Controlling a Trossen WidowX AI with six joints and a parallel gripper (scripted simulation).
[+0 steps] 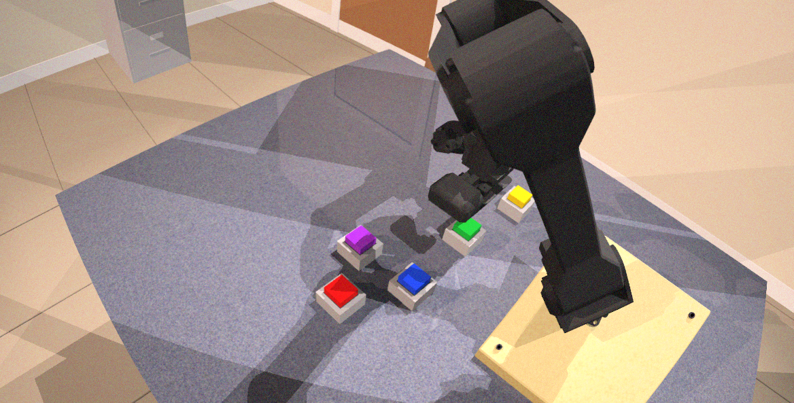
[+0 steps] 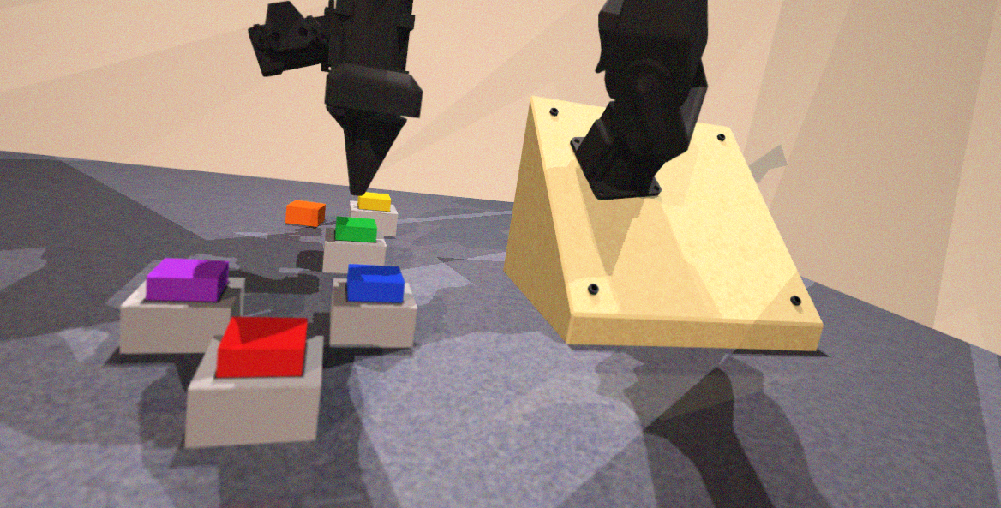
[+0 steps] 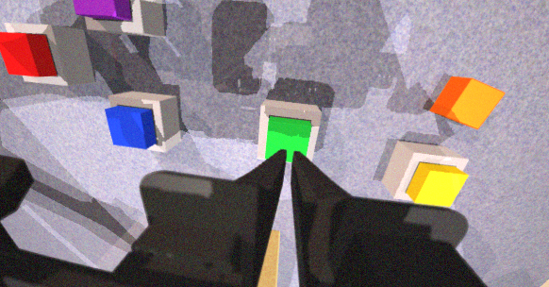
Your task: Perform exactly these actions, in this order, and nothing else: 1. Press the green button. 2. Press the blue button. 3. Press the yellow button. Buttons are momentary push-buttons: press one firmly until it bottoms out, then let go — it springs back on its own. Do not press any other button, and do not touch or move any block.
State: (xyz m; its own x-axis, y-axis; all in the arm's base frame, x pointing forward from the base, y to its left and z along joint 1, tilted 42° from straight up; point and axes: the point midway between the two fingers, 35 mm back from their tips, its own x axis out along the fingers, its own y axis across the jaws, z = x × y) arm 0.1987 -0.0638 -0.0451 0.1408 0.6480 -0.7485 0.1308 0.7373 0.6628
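The green button is 30 mm below my gripper tip. The rest, counted from my gripper tip: yellow button (40 mm behind, 120 mm to the right, 30 mm below); then blue button (10 mm ahead, 140 mm to the left, 30 mm below); then orange block (20 mm ahead, 150 mm to the right, 50 mm below).
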